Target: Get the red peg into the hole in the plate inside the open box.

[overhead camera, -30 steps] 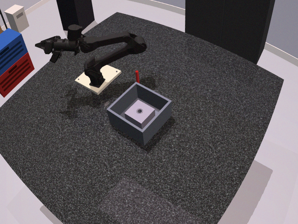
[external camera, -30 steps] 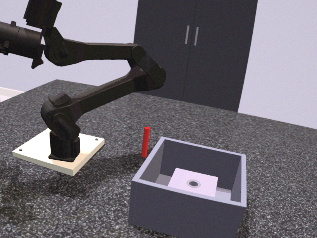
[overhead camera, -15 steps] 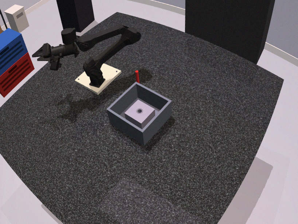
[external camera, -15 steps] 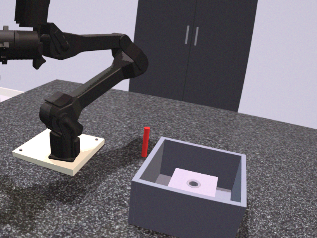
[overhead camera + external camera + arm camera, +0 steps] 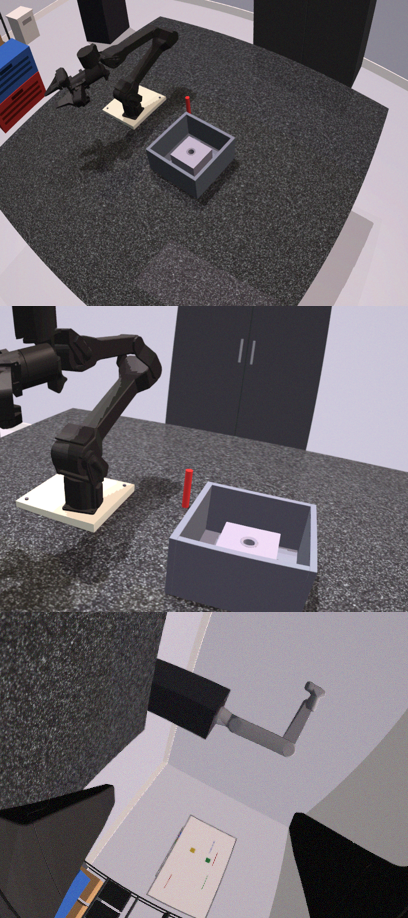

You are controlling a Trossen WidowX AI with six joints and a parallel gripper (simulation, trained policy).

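Now: gripper tip 34 cm short of the red peg, 32 cm to the right of it and 21 cm above it. Round my gripper tip: grey box: 45 cm ahead, 23 cm below, 13 cm to the left.
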